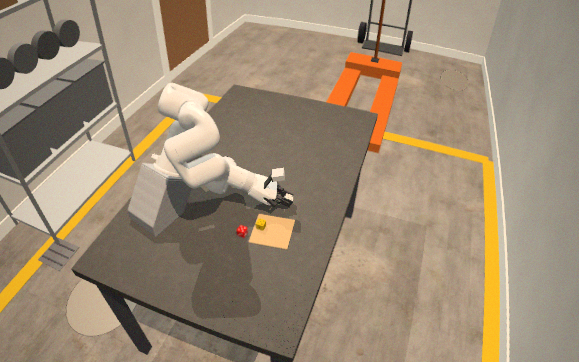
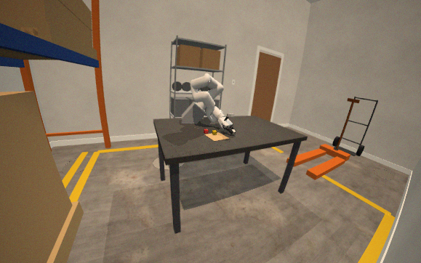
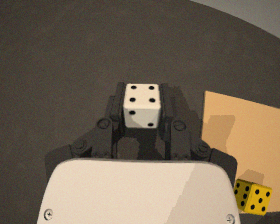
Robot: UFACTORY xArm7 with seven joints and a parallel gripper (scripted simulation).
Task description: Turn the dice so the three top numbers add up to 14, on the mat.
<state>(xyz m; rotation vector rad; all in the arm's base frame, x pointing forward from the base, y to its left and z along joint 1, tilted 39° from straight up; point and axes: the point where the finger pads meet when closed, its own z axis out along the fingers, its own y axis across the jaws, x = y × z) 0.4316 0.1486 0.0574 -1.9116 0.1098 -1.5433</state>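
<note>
Right now my hand is right at the white die. Also, from my hand: mat (140 mm to the right, 40 mm below); then red die (90 mm behind, 200 mm to the right, 20 mm below); then yellow die (40 mm behind, 140 mm to the right, 20 mm below).
</note>
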